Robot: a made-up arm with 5 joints.
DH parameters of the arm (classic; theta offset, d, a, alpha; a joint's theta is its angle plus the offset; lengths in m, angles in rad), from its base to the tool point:
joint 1: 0 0.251 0 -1.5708
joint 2: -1.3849 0 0.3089 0
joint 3: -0.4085 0 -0.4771 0
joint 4: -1.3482 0 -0.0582 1.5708
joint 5: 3.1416 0.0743 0 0
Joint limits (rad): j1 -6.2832..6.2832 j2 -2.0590..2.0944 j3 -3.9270..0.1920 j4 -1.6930..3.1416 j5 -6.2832..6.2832
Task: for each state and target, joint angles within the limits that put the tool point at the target. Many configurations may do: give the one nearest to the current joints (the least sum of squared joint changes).
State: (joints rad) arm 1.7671 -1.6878 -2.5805 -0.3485 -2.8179
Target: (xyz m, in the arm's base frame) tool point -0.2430 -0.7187 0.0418
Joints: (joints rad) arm 1.2448 -1.6475 -3.1588 -0.8314 -2.8179
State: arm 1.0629 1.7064 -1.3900 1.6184 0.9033
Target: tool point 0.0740 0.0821 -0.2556
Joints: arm 0.8373 1.5096 -1.0723 1.7765 0.9033
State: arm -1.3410 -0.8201 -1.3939 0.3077 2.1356
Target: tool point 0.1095 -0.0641 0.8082
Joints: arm -0.5296 -1.2586 -0.8785 0.3778 2.1356
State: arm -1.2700 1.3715 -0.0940 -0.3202 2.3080
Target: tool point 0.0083 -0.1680 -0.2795
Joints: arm -1.5214 1.3805 -0.7826 -0.3044 2.3080
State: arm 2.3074 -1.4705 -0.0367 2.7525 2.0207
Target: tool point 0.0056 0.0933 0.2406
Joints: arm 1.5109 -1.1648 0.1920 3.1251 2.0207
